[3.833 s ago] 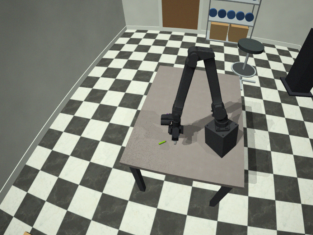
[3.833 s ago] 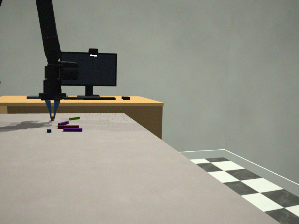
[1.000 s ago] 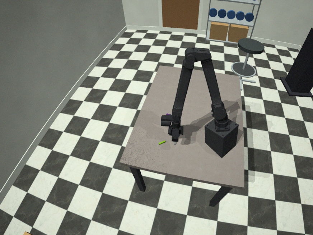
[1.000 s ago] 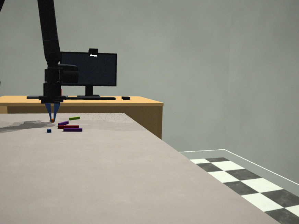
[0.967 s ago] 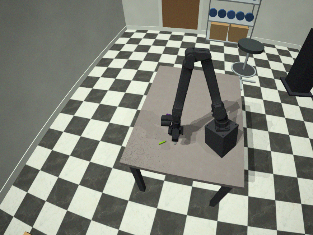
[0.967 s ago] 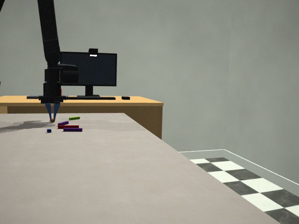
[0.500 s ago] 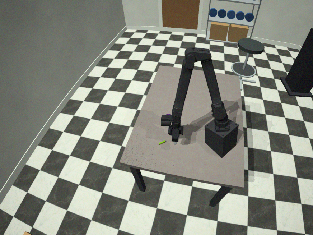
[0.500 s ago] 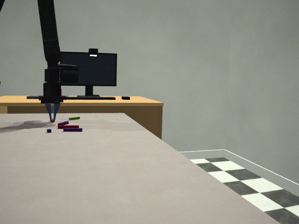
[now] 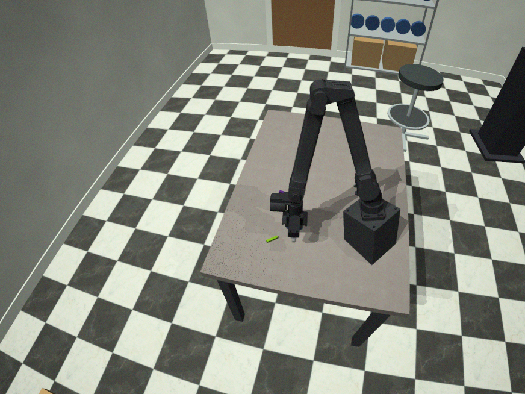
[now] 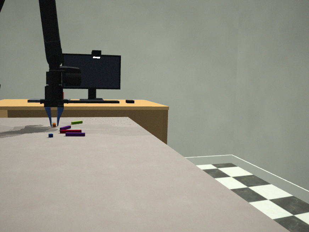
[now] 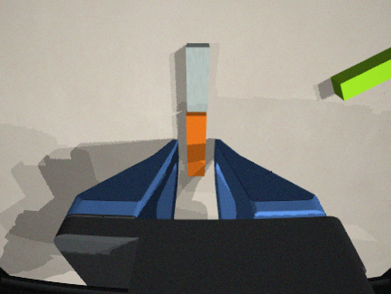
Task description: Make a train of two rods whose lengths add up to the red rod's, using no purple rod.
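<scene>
Now: hand 1 cm to the right of the orange rod and 1 cm above it. Also, from my hand: grey rod (4 cm to the left, 1 cm below); then lime rod (9 cm ahead, 5 cm to the left, 1 cm below); then purple rod (8 cm to the right, 3 cm ahead, 1 cm below).
</scene>
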